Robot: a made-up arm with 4 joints.
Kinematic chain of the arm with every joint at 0, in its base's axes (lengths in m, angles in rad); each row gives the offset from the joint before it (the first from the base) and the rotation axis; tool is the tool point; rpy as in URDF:
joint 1: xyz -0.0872 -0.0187 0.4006 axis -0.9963 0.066 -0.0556
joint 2: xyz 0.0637 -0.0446 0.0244 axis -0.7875 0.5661 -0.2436
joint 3: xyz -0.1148 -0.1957 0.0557 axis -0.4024 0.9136 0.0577
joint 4: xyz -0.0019 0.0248 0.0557 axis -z
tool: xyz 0.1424 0.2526 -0.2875 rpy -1.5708 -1.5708 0
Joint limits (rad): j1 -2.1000..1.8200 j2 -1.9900..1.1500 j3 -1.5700..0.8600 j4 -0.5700..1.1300
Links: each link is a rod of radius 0.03 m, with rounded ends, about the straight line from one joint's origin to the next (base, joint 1, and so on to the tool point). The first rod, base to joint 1, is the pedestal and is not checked.
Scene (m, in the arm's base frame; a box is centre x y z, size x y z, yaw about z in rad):
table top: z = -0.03
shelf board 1: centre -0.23 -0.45 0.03 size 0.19 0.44 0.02 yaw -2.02
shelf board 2: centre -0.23 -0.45 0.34 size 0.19 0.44 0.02 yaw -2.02
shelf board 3: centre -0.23 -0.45 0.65 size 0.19 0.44 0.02 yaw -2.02
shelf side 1: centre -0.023 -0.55 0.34 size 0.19 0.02 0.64 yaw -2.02
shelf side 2: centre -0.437 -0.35 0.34 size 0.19 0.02 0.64 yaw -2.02
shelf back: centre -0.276 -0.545 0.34 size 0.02 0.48 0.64 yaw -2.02
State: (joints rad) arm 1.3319 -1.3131 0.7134 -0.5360
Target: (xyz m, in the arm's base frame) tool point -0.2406 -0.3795 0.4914
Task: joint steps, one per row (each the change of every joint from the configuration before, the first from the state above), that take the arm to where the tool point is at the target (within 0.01 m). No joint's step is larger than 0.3 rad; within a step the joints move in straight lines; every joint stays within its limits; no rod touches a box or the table.
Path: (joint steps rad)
1: 0.1220 0.2256 0.0086 0.0003
2: 0.1221 0.2257 0.0086 0.0004
3: 0.1220 0.2256 0.0086 0.0003
4: 0.1220 0.2257 0.0086 0.0003
5: -0.2649 0.2077 0.0224 0.2885
6: -0.2649 0.2076 0.0225 0.2884
7: -0.2649 0.2077 0.0224 0.2884
8: -0.2649 0.2077 0.0225 0.2885
9: -0.2649 0.2077 0.0224 0.2884

